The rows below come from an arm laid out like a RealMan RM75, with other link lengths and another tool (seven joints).
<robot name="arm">
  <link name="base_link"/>
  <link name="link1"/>
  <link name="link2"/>
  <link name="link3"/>
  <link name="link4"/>
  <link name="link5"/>
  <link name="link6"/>
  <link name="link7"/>
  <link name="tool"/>
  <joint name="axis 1" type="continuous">
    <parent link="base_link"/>
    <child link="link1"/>
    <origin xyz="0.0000 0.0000 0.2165"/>
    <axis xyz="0 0 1"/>
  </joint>
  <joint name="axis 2" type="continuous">
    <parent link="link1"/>
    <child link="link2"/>
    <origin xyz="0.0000 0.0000 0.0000" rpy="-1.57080 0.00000 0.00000"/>
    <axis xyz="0 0 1"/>
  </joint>
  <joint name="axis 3" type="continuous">
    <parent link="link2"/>
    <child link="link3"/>
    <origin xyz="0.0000 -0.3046 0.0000" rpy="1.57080 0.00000 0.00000"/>
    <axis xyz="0 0 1"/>
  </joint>
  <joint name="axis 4" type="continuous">
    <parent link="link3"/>
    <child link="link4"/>
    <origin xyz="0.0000 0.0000 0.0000" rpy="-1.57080 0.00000 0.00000"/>
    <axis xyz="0 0 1"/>
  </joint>
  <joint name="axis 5" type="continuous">
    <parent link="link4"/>
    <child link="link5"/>
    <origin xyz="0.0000 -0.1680 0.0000" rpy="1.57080 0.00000 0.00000"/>
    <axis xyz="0 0 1"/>
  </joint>
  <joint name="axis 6" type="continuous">
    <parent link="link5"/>
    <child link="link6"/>
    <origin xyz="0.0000 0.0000 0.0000" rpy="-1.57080 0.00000 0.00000"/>
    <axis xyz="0 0 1"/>
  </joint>
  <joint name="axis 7" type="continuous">
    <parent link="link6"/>
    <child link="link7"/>
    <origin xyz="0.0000 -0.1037 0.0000" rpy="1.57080 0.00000 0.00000"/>
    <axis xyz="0 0 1"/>
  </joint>
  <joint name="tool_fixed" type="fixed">
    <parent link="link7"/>
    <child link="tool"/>
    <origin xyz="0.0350 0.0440 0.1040" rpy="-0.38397 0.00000 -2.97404"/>
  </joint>
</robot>
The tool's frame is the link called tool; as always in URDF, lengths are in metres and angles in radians. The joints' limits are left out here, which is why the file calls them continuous.
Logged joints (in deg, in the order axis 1, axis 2, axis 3, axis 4, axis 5, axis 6, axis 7), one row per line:
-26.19 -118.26 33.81 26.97 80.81 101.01 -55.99
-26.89 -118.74 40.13 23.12 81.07 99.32 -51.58
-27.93 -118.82 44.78 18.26 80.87 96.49 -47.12
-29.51 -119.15 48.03 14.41 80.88 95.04 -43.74
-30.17 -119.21 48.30 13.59 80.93 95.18 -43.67
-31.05 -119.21 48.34 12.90 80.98 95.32 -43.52
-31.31 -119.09 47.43 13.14 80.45 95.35 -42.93
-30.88 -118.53 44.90 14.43 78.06 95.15 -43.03
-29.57 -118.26 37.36 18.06 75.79 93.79 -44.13
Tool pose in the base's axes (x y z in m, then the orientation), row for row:
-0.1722 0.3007 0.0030 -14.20 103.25 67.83
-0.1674 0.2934 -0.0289 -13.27 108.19 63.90
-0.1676 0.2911 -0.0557 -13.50 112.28 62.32
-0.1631 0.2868 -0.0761 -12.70 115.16 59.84
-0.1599 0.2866 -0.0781 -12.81 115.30 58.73
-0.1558 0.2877 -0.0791 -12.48 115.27 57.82
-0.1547 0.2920 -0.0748 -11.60 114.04 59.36
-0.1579 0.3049 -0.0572 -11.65 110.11 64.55
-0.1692 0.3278 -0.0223 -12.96 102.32 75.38
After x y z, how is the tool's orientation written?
As a rotation vector, in degrees.
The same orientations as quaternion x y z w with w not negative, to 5 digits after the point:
-0.10099 0.73431 0.48241 0.46677
-0.09372 0.76413 0.45131 0.45127
-0.09441 0.78525 0.43585 0.42954
-0.08841 0.80169 0.41658 0.41946
-0.08930 0.80374 0.40940 0.42239
-0.08714 0.80489 0.40374 0.42609
-0.08114 0.79767 0.41520 0.42983
-0.08176 0.77272 0.45299 0.43707
-0.09108 0.71912 0.52978 0.44035

